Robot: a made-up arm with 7 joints.
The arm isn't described. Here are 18 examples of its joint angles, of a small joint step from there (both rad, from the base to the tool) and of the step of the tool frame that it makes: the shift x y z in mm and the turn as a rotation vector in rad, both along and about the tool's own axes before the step.
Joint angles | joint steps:
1: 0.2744 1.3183 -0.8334 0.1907 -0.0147 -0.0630 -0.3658 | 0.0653 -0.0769 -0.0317 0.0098 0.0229 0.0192 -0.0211
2: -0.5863 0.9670 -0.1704 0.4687 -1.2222 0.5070 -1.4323 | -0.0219 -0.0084 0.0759 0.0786 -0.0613 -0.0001 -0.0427
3: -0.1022 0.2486 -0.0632 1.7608 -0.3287 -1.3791 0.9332 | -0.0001 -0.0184 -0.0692 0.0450 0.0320 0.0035 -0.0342
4: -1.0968 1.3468 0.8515 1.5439 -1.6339 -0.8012 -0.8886 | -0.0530 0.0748 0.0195 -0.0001 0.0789 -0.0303 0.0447
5: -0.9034 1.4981 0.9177 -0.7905 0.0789 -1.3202 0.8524 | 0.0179 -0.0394 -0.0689 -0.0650 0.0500 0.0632 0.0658
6: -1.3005 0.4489 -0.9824 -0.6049 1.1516 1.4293 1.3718 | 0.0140 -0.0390 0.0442 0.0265 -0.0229 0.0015 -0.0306
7: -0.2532 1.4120 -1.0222 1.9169 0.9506 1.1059 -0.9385 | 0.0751 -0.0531 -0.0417 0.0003 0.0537 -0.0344 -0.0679
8: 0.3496 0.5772 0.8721 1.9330 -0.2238 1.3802 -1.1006 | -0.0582 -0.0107 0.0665 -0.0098 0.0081 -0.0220 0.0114
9: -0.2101 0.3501 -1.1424 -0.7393 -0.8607 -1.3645 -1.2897 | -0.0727 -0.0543 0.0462 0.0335 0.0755 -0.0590 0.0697
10: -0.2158 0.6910 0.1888 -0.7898 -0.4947 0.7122 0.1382 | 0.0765 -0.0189 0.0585 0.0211 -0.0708 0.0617 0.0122
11: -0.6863 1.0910 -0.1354 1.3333 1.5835 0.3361 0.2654 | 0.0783 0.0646 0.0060 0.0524 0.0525 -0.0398 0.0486
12: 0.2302 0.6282 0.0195 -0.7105 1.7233 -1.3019 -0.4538 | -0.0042 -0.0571 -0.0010 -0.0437 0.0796 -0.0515 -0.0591
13: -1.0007 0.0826 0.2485 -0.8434 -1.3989 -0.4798 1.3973 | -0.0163 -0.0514 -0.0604 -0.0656 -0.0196 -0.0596 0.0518
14: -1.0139 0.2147 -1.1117 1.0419 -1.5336 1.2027 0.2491 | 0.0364 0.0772 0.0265 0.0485 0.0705 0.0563 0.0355
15: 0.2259 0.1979 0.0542 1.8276 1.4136 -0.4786 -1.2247 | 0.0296 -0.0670 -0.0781 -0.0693 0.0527 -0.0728 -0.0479
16: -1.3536 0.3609 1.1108 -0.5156 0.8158 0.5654 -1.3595 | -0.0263 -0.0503 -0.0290 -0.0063 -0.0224 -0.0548 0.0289
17: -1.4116 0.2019 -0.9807 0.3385 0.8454 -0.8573 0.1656 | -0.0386 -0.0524 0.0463 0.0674 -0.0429 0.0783 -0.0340
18: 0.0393 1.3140 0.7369 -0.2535 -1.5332 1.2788 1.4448 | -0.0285 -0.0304 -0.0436 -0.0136 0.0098 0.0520 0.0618
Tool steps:
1: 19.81 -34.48 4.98 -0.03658 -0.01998 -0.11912
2: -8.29 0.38 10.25 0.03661 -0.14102 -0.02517
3: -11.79 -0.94 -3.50 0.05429 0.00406 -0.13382
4: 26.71 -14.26 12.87 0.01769 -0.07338 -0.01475
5: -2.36 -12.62 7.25 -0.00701 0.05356 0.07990
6: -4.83 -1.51 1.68 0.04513 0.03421 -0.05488
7: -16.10 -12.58 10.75 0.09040 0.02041 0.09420
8: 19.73 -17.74 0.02 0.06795 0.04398 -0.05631
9: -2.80 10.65 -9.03 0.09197 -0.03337 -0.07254
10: -14.45 3.54 -15.51 -0.06460 0.14206 0.02564
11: -7.50 -30.78 -19.41 0.13968 -0.04085 -0.02399
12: 6.26 7.82 1.95 0.04318 0.01721 -0.08603
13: -10.51 3.77 -8.34 -0.08849 0.11190 0.04176
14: 4.48 38.47 -14.66 -0.09384 0.07780 0.12530
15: 14.07 7.66 25.17 0.16306 0.09102 -0.08883
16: 9.31 -13.93 6.49 0.02374 -0.06231 -0.02711
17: 10.70 11.29 -17.96 -0.00421 0.11101 0.02503
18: -1.58 -9.29 -8.41 0.06156 0.00775 0.03450
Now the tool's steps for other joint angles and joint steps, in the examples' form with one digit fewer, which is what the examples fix.
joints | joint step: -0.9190 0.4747 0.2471 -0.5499 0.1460 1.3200 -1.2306 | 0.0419 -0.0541 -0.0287 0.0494 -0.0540 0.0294 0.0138
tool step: 18.3 -8.2 -21.9 -0.1235 0.0396 -0.0974
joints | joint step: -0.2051 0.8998 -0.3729 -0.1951 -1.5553 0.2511 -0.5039 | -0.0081 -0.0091 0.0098 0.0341 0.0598 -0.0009 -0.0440
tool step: -0.9 5.6 2.0 0.0494 0.0112 -0.0055
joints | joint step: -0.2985 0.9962 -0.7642 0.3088 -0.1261 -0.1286 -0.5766 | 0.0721 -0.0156 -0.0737 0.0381 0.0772 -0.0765 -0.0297
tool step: 10.1 -36.8 -12.3 0.0390 0.0259 -0.1635
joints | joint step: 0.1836 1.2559 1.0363 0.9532 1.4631 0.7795 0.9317 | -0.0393 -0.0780 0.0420 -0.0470 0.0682 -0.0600 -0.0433
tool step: -20.8 2.2 8.6 -0.0566 -0.0284 -0.0680
